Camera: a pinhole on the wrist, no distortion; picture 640 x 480 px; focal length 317.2 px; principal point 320.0 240.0 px. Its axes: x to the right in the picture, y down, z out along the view. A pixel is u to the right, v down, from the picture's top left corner.
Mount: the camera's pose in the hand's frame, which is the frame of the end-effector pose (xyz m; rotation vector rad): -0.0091 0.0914 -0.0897 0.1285 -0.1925 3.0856
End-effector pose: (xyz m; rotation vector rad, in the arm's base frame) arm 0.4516 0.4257 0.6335 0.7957 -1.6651 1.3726
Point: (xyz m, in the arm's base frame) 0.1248 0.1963 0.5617
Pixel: 275 43
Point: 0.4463 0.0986 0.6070
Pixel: 358 309
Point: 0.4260 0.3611 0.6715
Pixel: 239 385
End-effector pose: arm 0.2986 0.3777 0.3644 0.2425 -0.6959 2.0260
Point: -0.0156 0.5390 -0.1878
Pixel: behind the camera
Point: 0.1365 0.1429 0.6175
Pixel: 324 170
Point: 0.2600 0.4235 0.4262
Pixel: 127 426
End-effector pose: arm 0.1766 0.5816 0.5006 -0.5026 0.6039 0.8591
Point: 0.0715 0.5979 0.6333
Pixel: 597 250
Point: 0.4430 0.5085 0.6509
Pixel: outside the picture
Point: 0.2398 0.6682 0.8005
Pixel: 434 324
